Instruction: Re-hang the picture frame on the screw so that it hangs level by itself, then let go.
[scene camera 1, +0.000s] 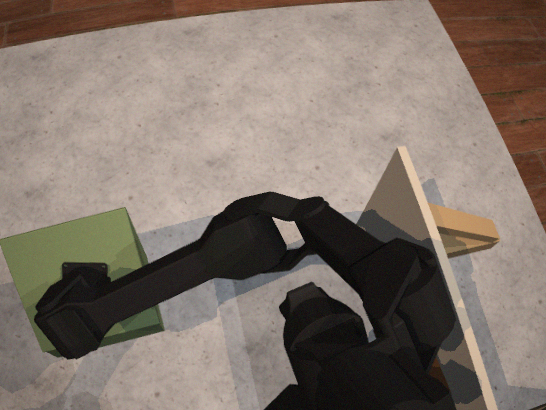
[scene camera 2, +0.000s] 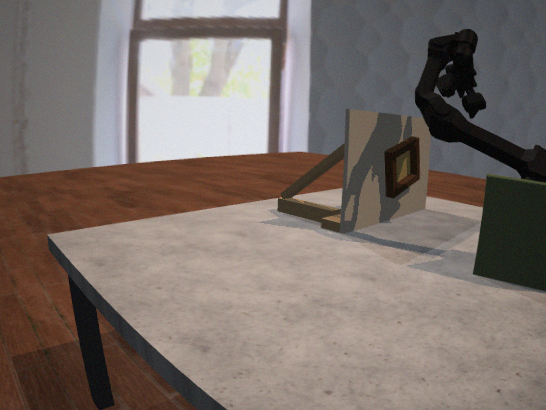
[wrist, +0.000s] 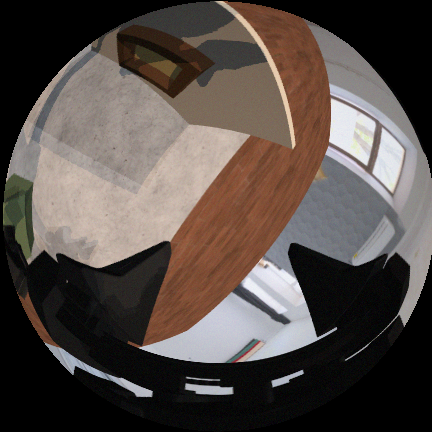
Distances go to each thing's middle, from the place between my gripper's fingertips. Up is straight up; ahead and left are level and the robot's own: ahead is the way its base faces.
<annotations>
I see the dark brown picture frame (scene camera 2: 402, 162) 120 mm ahead of my hand, 150 mm to the left of it and 190 mm below it. From my hand the other things lie so: beige upright board (scene camera 1: 398, 208) (140 mm ahead, 170 mm to the left, 190 mm below).
</annotations>
